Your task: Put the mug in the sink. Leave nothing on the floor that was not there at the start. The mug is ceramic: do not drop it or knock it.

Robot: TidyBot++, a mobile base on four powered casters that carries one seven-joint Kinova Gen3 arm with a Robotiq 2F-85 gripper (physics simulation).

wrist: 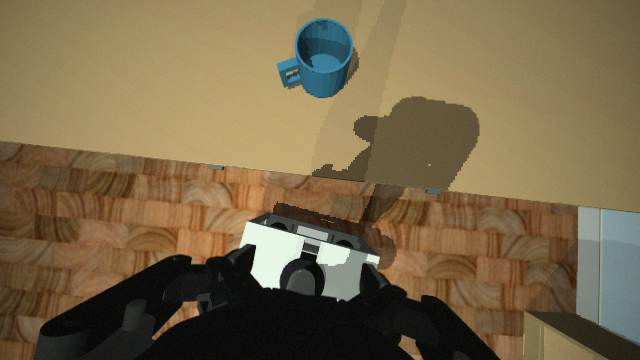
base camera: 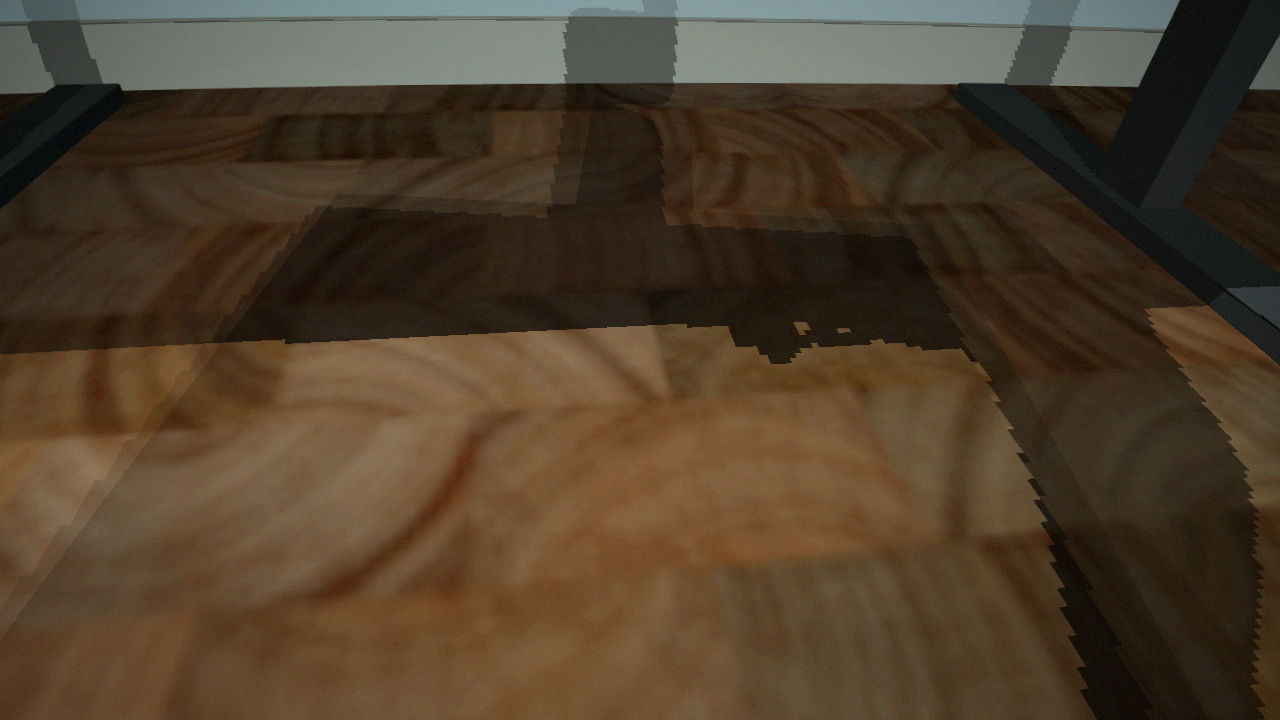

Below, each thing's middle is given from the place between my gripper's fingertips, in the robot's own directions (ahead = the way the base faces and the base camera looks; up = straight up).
My gripper is now 28 cm short of the blue mug [wrist: 323,46], 6 cm to the right of it and 16 cm above it.
